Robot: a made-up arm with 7 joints. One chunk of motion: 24 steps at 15 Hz.
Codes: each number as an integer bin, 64 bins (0 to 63) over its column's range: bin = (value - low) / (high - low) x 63, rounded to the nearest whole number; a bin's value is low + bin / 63 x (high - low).
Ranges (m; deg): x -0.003..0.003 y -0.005..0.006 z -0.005..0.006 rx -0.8..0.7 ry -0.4..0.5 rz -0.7..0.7
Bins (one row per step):
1: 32 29 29 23 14 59
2: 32 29 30 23 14 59
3: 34 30 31 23 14 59
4: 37 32 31 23 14 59
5: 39 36 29 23 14 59
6: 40 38 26 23 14 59
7: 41 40 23 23 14 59
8: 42 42 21 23 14 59
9: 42 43 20 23 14 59
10: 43 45 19 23 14 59
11: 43 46 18 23 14 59
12: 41 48 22 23 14 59
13: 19 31 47 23 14 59
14: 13 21 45 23 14 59
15: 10 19 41 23 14 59
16: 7 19 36 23 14 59
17: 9 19 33 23 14 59
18: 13 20 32 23 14 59
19: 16 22 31 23 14 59
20: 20 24 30 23 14 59
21: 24 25 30 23 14 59
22: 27 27 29 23 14 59
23: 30 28 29 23 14 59
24: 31 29 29 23 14 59
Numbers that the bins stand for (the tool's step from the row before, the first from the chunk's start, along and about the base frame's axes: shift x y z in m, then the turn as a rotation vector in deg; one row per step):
1: 0.00005 0.00006 0.00006 -0.252 -0.200 0.611
2: 0.00005 0.00006 0.00024 -0.252 -0.200 0.611
3: 0.00024 0.00024 0.00041 -0.252 -0.200 0.611
4: 0.00052 0.00059 0.00041 -0.252 -0.200 0.611
5: 0.00071 0.00129 0.00006 -0.252 -0.200 0.611
6: 0.00081 0.00163 -0.00046 -0.252 -0.200 0.611
7: 0.00090 0.00198 -0.00098 -0.252 -0.200 0.611
8: 0.00100 0.00233 -0.00133 -0.252 -0.200 0.611
9: 0.00100 0.00251 -0.00151 -0.252 -0.200 0.611
10: 0.00110 0.00286 -0.00168 -0.252 -0.200 0.611
11: 0.00110 0.00303 -0.00186 -0.252 -0.200 0.611
12: 0.00090 0.00338 -0.00116 -0.252 -0.200 0.611
13: -0.00119 0.00041 0.00321 -0.252 -0.200 0.611
14: -0.00176 -0.00133 0.00286 -0.252 -0.200 0.611
15: -0.00205 -0.00168 0.00216 -0.252 -0.200 0.611
16: -0.00233 -0.00168 0.00129 -0.252 -0.200 0.611
17: -0.00214 -0.00168 0.00076 -0.252 -0.200 0.611
18: -0.00176 -0.00151 0.00059 -0.252 -0.200 0.611
19: -0.00148 -0.00116 0.00041 -0.252 -0.200 0.611
20: -0.00110 -0.00081 0.00024 -0.252 -0.200 0.611
21: -0.00071 -0.00063 0.00024 -0.252 -0.200 0.611
22: -0.00043 -0.00029 0.00006 -0.252 -0.200 0.611
23: -0.00014 -0.00011 0.00006 -0.252 -0.200 0.611
24: -0.00005 0.00006 0.00006 -0.252 -0.200 0.611

